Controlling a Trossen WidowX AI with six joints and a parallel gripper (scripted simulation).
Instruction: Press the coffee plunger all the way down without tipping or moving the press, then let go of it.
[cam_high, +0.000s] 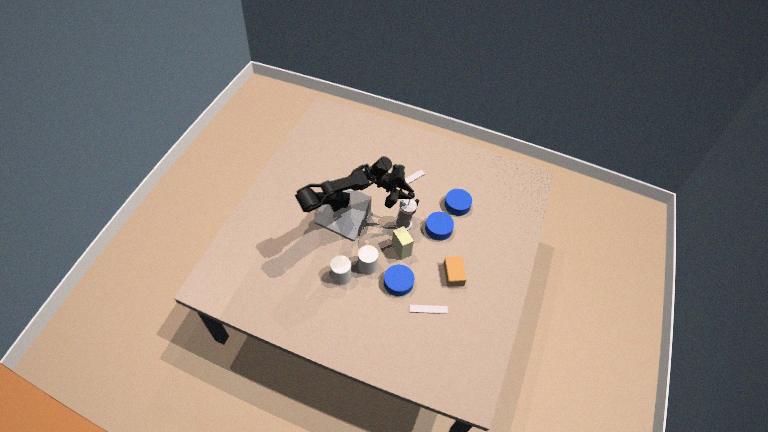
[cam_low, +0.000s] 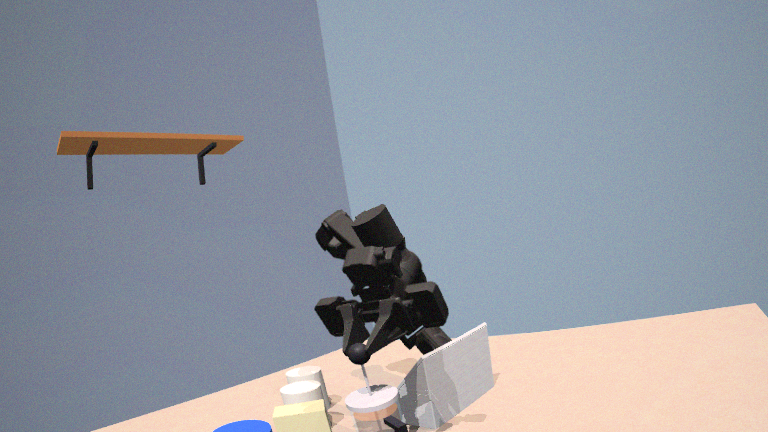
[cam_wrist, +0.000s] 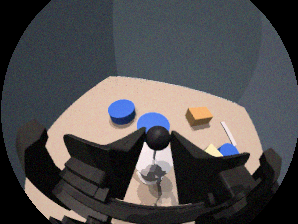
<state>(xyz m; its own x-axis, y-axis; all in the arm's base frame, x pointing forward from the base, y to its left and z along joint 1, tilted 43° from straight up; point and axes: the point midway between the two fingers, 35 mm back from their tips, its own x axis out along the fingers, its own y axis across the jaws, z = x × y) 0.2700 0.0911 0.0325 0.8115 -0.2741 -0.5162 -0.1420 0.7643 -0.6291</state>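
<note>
Now: gripper tip 110 mm above the coffee press, 10 mm to the right of it and 10 mm past it. The rest, counted from my gripper tip: yellow block: 150 mm below, 130 mm to the right, 10 mm ahead; orange block: 250 mm ahead, 180 mm below, 170 mm to the right.
</note>
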